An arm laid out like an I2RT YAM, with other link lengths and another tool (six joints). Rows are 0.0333 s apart.
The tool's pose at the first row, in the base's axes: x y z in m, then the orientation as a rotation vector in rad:
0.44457 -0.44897 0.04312 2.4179 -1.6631 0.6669
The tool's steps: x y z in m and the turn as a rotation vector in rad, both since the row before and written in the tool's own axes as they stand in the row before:
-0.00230 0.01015 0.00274 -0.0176 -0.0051 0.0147
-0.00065 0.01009 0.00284 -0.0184 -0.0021 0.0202
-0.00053 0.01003 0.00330 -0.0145 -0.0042 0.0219
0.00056 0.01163 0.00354 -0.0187 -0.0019 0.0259
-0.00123 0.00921 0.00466 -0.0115 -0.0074 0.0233
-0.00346 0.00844 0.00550 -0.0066 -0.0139 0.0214
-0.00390 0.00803 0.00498 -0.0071 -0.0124 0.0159
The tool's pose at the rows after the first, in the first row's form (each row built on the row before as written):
0.43540 -0.45185 0.03829 2.3997 -1.6831 0.6460
0.42666 -0.45597 0.03417 2.3747 -1.7087 0.6283
0.41798 -0.46010 0.02977 2.3523 -1.7373 0.6125
0.40799 -0.46553 0.02544 2.3222 -1.7691 0.5955
0.39995 -0.46876 0.01970 2.3023 -1.8004 0.5795
0.39227 -0.46984 0.01240 2.2911 -1.8325 0.5613
0.38477 -0.46996 0.00545 2.2825 -1.8569 0.5432

